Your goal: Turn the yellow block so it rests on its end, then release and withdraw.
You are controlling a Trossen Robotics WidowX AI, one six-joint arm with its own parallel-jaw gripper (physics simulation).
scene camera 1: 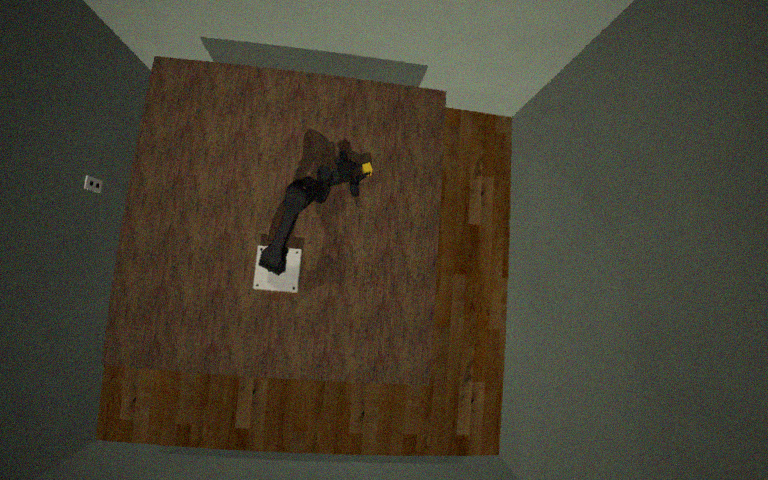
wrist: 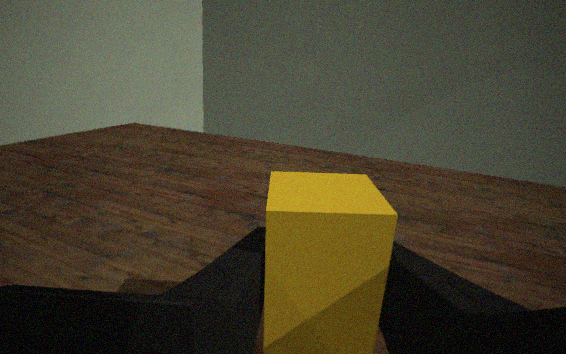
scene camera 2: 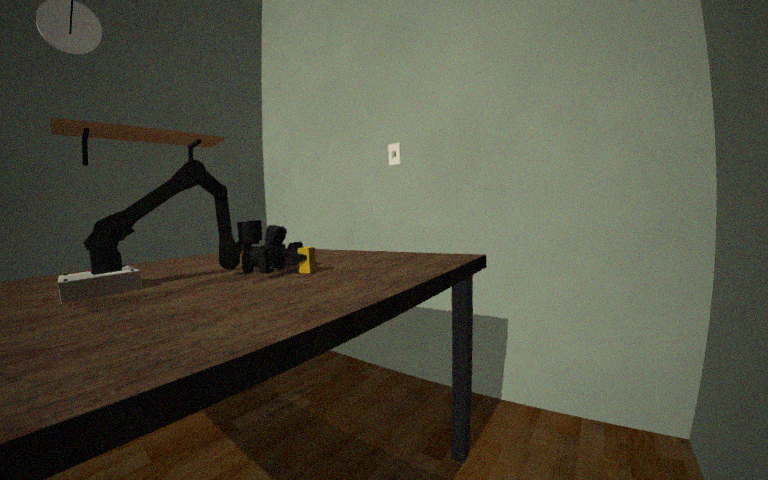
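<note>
The yellow block (scene camera 1: 367, 168) (scene camera 2: 307, 260) (wrist: 327, 260) is upright, its long side vertical, near the back right part of the table. In the wrist view its top face and one tall side show, and its lower end is cut off by the frame's edge. My gripper (scene camera 2: 303, 258) (wrist: 315, 241) reaches it from the side, level and low over the table, and is shut on the block, one dark finger against each side. In scene camera 2 the block's lower end is at or very near the table top; whether it touches is too small to tell.
The wooden table (scene camera 1: 226, 141) (scene camera 2: 186, 328) (wrist: 125, 200) carries the arm's white base plate (scene camera 1: 291, 277) (scene camera 2: 99, 285). The table's right edge lies beyond the block. A wall shelf (scene camera 2: 135, 134) hangs behind the arm, and a round lamp (scene camera 2: 67, 33) shows at the upper left.
</note>
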